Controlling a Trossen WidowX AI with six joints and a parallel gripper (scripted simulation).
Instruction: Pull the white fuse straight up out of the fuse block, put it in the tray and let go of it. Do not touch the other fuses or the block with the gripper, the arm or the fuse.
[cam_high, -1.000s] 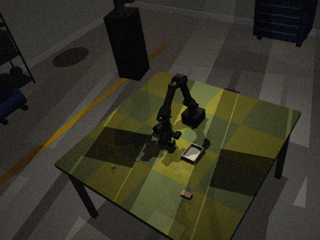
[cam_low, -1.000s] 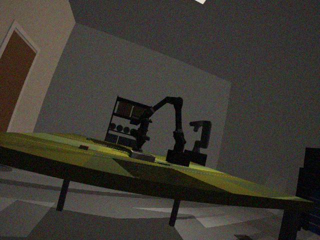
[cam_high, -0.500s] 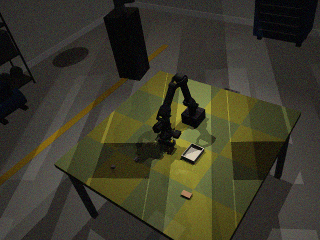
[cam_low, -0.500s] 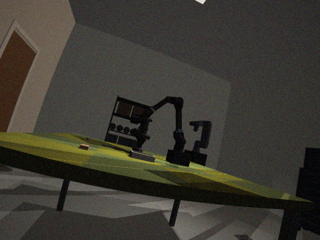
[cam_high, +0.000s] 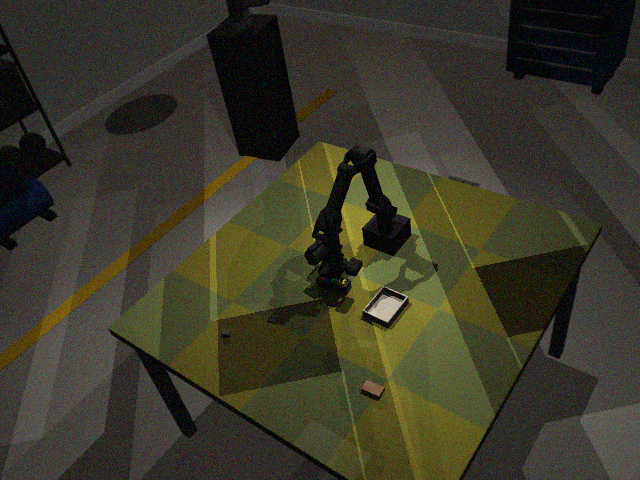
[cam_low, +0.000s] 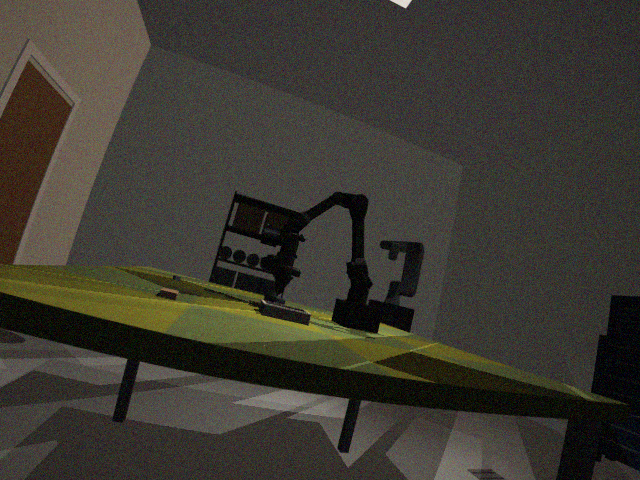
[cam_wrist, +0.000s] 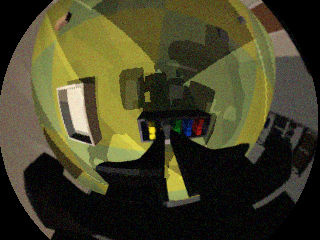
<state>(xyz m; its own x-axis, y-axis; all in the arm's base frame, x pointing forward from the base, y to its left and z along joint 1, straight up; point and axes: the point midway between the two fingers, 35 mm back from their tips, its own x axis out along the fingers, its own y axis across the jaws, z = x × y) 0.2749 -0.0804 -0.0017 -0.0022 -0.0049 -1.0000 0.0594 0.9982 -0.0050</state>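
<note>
Now: the grey tray 40 mm ahead of my gripper tip, 190 mm to the left of it and 50 mm below it.
</note>
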